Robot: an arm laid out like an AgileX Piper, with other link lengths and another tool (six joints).
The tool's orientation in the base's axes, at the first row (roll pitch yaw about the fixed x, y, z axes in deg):
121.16, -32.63, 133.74
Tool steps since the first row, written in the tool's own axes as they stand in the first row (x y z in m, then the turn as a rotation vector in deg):
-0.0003, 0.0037, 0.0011, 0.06, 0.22, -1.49
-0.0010, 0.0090, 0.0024, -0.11, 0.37, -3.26
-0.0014, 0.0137, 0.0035, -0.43, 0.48, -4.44
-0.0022, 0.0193, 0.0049, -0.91, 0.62, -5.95
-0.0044, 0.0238, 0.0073, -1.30, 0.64, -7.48
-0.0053, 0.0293, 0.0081, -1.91, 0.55, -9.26
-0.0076, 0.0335, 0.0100, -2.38, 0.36, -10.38
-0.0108, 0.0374, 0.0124, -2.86, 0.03, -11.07
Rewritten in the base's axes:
0.0032, 0.0008, 0.0020, -0.52, -1.14, 0.84
0.0078, 0.0015, 0.0049, -1.07, -2.64, 1.63
0.0118, 0.0023, 0.0076, -1.31, -3.77, 2.05
0.0167, 0.0030, 0.0106, -1.57, -5.26, 2.55
0.0222, 0.0037, 0.0116, -1.98, -6.71, 3.02
0.0268, 0.0039, 0.0147, -2.45, -8.49, 3.40
0.0319, 0.0041, 0.0157, -2.78, -9.67, 3.50
0.0375, 0.0042, 0.0157, -3.02, -10.52, 3.30

